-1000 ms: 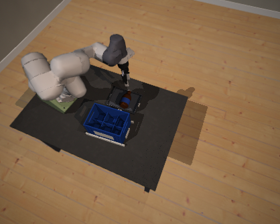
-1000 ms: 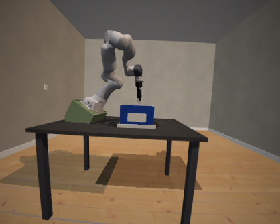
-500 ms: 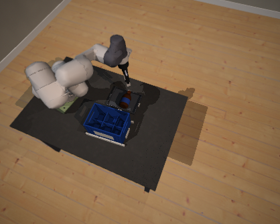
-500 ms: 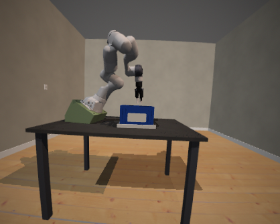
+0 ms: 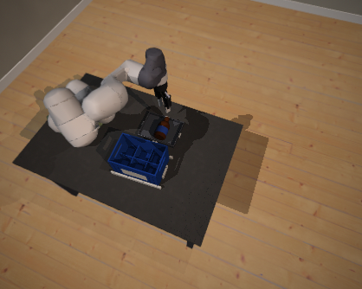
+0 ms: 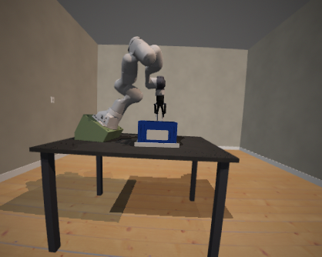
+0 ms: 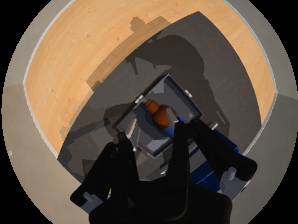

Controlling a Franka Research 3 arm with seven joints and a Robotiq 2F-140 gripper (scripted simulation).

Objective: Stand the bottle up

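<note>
Now: the brown bottle 16 cm below my hand, 5 cm to the right of it and 2 cm ahead of it. Round my hand: blue crate: 33 cm to the right, 12 cm below, 4 cm ahead; then dark tray: 19 cm below, 6 cm to the right.
</note>
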